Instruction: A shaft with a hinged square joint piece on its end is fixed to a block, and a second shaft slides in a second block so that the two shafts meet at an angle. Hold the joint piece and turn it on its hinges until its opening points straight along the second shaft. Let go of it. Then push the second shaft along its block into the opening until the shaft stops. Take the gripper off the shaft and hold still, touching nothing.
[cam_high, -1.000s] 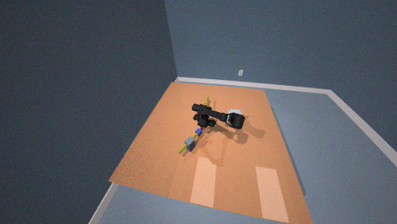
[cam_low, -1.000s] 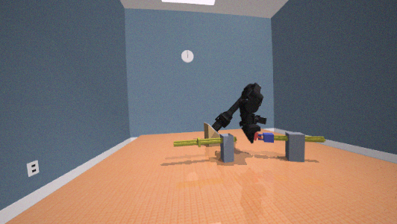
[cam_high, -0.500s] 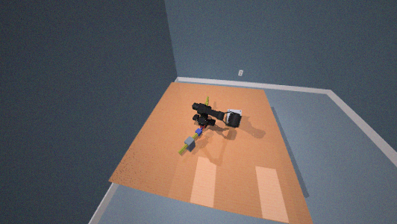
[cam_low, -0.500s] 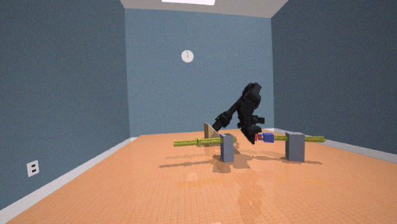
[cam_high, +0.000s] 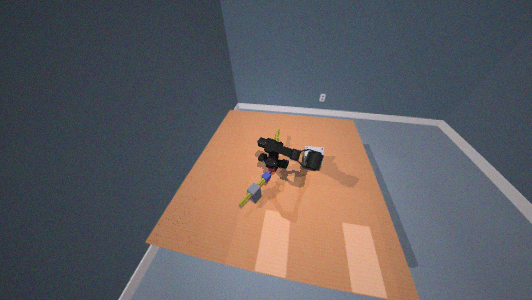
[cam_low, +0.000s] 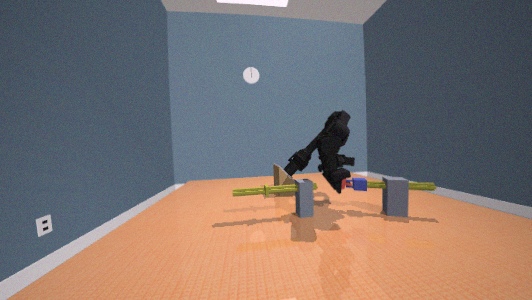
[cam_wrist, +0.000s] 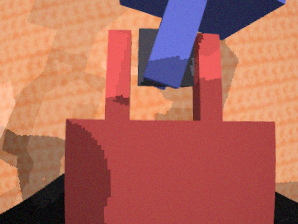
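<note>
The red square joint piece lies 4 cm above my gripper tip and 1 cm to the left of it.
</note>
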